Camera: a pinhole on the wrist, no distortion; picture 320 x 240 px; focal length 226.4 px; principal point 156.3 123.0 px. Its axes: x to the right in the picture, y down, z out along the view. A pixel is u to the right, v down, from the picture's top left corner.
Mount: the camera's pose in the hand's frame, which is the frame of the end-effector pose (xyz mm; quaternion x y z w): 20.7 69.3 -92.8 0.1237 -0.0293 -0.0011 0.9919
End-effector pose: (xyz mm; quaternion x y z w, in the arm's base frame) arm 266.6 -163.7 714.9 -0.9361 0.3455 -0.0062 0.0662
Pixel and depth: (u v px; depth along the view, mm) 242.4 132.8 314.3
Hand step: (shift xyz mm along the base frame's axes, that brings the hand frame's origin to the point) 102.5 -55.4 -224.3
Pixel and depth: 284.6 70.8 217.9
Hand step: 128.5 -46.1 -112.0
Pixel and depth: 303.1 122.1 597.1
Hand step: 366.2 -117.9 -504.4
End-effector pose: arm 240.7 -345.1 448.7 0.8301 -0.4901 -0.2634 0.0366
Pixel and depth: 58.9 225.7 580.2
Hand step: -492.4 226.7 -280.7
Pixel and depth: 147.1 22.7 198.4
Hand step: 15.3 47.3 -87.4
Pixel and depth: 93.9 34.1 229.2
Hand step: -11.5 104.5 -89.9
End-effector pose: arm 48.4 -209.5 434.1 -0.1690 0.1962 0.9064 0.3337
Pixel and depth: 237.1 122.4 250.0
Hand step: -99.9 118.9 93.4
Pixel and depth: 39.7 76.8 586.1
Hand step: 277.2 162.4 462.1
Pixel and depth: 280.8 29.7 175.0
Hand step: -58.5 118.9 -1.8
